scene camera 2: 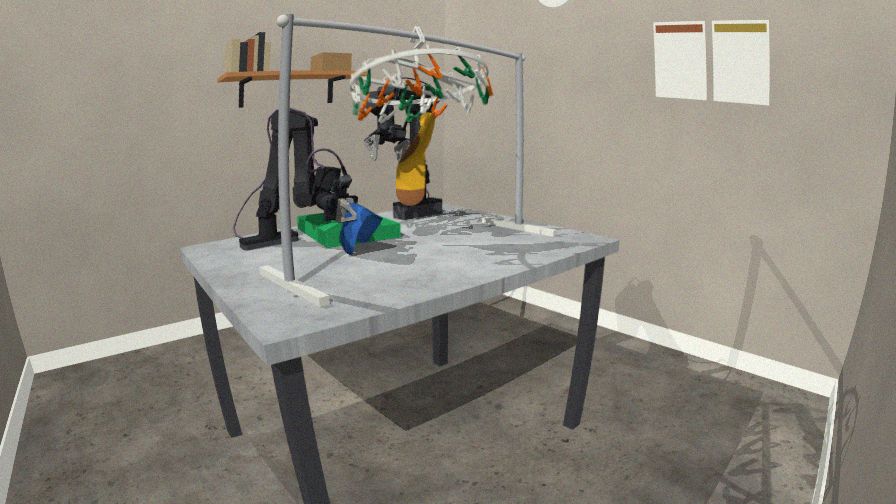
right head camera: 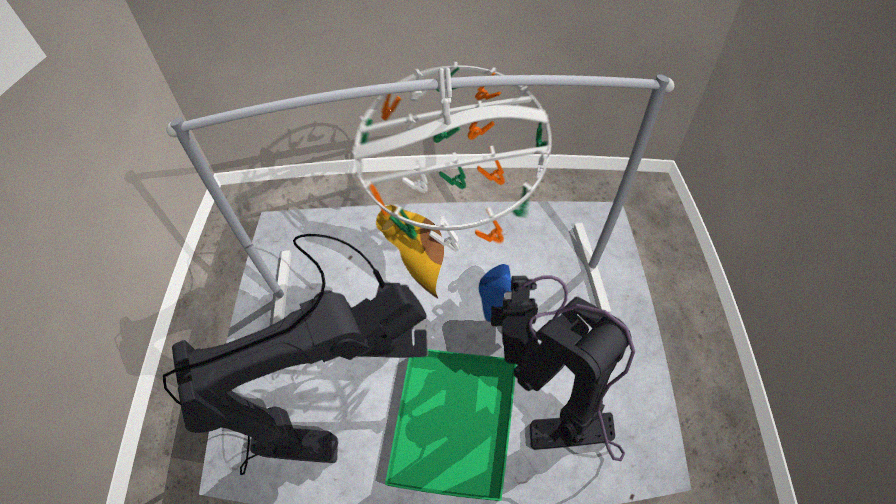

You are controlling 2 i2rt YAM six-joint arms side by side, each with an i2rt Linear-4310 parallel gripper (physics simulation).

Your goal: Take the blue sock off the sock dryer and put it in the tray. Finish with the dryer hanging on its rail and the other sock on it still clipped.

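Note:
The blue sock [right head camera: 494,291] [scene camera 2: 360,225] is off the dryer, held by my right gripper [right head camera: 498,314] [scene camera 2: 348,211], which is shut on it. The sock hangs low above the table, beyond the green tray [right head camera: 506,432] [scene camera 2: 319,233] in the head view. The yellow sock [right head camera: 421,266] [scene camera 2: 411,178] hangs from the round white dryer [right head camera: 494,115] [scene camera 2: 432,51], at its left front in the head view. The dryer hangs by its hook on the grey rail [right head camera: 281,105] [scene camera 2: 357,29]. My left gripper [right head camera: 421,341] [scene camera 2: 385,149] is open and empty, raised near the tray's far left corner in the head view.
The rail's right post [right head camera: 626,175] [scene camera 2: 286,156] and left post [right head camera: 228,206] [scene camera 2: 519,144] stand on white feet [right head camera: 592,266] [scene camera 2: 526,228]. Several orange, green and white clips hang below the dryer. A wall shelf [scene camera 2: 288,75] holds books and a box in the scene view.

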